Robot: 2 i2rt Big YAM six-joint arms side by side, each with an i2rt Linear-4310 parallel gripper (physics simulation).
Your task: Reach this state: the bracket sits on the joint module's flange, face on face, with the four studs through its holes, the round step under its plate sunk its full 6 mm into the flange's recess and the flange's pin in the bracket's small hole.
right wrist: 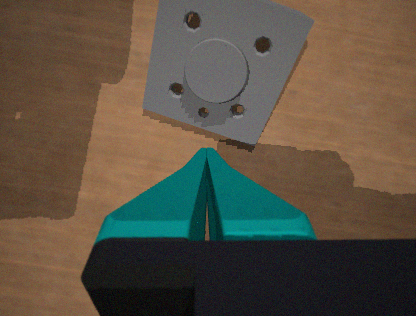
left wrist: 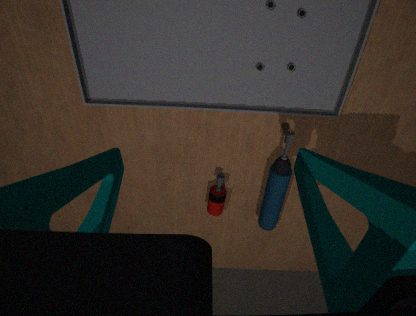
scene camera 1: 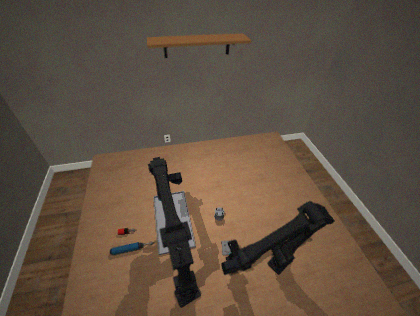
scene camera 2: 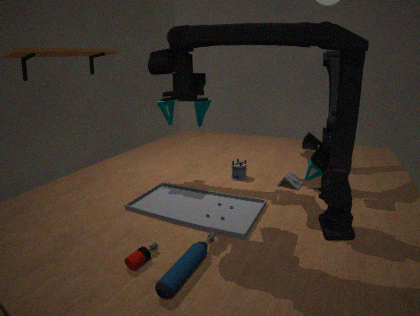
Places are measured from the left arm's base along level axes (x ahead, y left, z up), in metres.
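Pixels of known places: left gripper, between the fingertips: (left wrist: 208,158) (scene camera 2: 184,125); right gripper, between the fingertips: (right wrist: 206,158) (scene camera 2: 305,180); left arm's base, origin of its link: (scene camera 1: 187,293) (scene camera 2: 335,228); right arm's base, origin of its link: (scene camera 1: 279,262).
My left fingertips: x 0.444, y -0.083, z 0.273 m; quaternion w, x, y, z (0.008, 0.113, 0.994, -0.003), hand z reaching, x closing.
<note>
For each thing: its top centre in the pictures, then the offset to it from my left fingertips. "spot": a spot on its surface instead.
- grey bracket, centre of its top: (right wrist: 228,28) (scene camera 2: 291,174) (scene camera 1: 228,244) 0.339 m back, 0.232 m right, 0.228 m down
- joint module, centre of its top: (scene camera 2: 239,160) (scene camera 1: 219,210) 0.129 m back, 0.299 m right, 0.198 m down
- grey tray, centre of its top: (left wrist: 216,37) (scene camera 2: 194,203) (scene camera 1: 172,218) 0.009 m back, 0.019 m right, 0.257 m down
- blue-handled driver, a spot on its surface: (left wrist: 274,197) (scene camera 1: 128,245) spot: 0.061 m back, 0.278 m left, 0.233 m down
- short red tool, centre of its top: (left wrist: 217,199) (scene camera 2: 142,248) (scene camera 1: 125,229) 0.048 m ahead, 0.267 m left, 0.238 m down
The grey bracket (scene camera 1: 226,248) (scene camera 2: 292,181) (right wrist: 225,117) rests tilted on the table. In the right wrist view its plate faces the camera, showing the round step, four larger holes and a small one. The joint module (scene camera 1: 219,214) (scene camera 2: 239,170) stands upright on the table, apart from the bracket, its studs pointing up. My right gripper (scene camera 2: 313,177) (right wrist: 206,158) is shut and empty; its fingertips are low, close beside the bracket's lower edge in the right wrist view. Whether they touch it I cannot tell. My left gripper (scene camera 2: 185,125) (left wrist: 208,158) is open and empty, high above the table.
A grey tray (scene camera 1: 162,245) (scene camera 2: 185,227) (left wrist: 210,108) with several small nuts lies under the left arm. A blue-handled driver (scene camera 1: 126,248) (scene camera 2: 182,270) (left wrist: 274,197) and a short red tool (scene camera 1: 123,231) (scene camera 2: 135,259) (left wrist: 216,202) lie beside it. A wall shelf (scene camera 1: 198,40) (scene camera 2: 60,52) hangs behind.
</note>
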